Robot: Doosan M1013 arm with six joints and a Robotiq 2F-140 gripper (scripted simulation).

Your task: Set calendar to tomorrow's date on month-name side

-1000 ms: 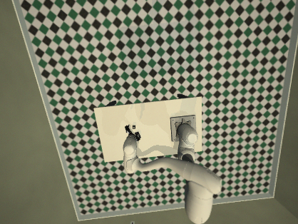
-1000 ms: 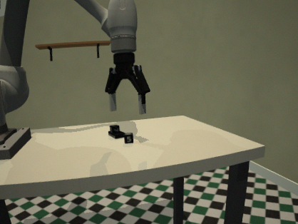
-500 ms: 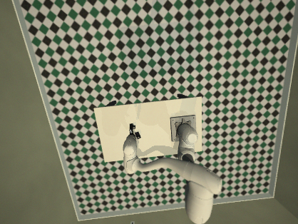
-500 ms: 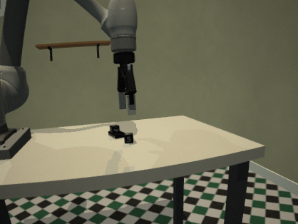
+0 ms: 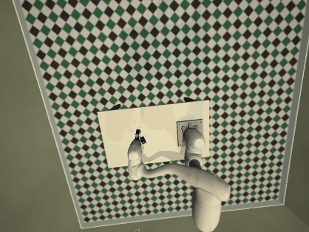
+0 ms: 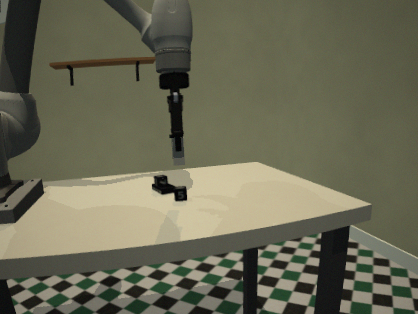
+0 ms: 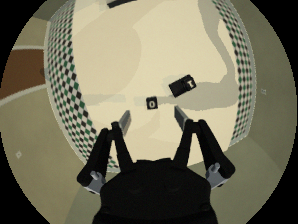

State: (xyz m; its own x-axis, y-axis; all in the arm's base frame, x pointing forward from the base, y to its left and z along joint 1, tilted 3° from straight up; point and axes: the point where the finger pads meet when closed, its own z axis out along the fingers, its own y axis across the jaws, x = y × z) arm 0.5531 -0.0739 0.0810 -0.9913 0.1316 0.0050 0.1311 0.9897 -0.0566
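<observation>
The black calendar cube is 11 cm below my hand. Round my hand: calendar tray 3 cm behind, 11 cm to the left, 12 cm below.
</observation>
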